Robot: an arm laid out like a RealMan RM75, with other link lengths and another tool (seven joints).
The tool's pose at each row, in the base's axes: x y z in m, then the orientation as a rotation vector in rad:
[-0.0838, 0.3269, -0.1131, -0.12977, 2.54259, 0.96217]
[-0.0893, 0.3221, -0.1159, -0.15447, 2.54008, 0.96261]
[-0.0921, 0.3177, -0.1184, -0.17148, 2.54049, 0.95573]
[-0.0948, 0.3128, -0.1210, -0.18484, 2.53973, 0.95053]
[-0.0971, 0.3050, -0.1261, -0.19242, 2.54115, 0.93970]
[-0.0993, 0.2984, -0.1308, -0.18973, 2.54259, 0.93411]
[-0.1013, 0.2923, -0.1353, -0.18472, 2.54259, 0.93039]
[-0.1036, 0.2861, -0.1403, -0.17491, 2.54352, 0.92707]
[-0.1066, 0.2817, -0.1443, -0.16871, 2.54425, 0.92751]
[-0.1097, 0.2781, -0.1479, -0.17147, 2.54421, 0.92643]
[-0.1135, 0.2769, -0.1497, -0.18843, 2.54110, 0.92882]
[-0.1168, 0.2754, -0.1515, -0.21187, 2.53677, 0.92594]
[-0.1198, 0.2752, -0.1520, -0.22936, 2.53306, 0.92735]
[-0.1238, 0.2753, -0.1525, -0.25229, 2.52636, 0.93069]
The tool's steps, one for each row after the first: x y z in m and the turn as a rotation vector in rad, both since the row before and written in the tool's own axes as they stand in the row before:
[0.0059, -0.0041, -0.0032, -0.00458, 0.00504, -0.01651]
[0.0034, -0.0042, -0.0022, 0.00211, 0.00376, -0.01249]
[0.0034, -0.0046, -0.0024, 0.00131, 0.00210, -0.01009]
[0.0041, -0.0083, -0.0024, 0.00643, 0.00108, -0.00712]
[0.0039, -0.0072, -0.0018, 0.00449, -0.00077, 0.00077]
[0.0036, -0.0068, -0.0015, 0.00331, -0.00232, 0.00226]
[0.0041, -0.0071, -0.0013, 0.00397, -0.00279, 0.00574]
[0.0043, -0.0050, -0.0011, 0.00081, -0.00105, 0.00432]
[0.0042, -0.0041, -0.0009, 0.00029, 0.00052, -0.00206]
[0.0042, -0.0010, -0.0009, -0.00487, 0.00272, -0.01125]
[0.0037, -0.0013, -0.0009, -0.00255, 0.00251, -0.01709]
[0.0029, 0.0004, -0.0008, -0.00443, 0.00232, -0.01198]
[0.0038, 0.0010, -0.0009, -0.00717, 0.00187, -0.01590]

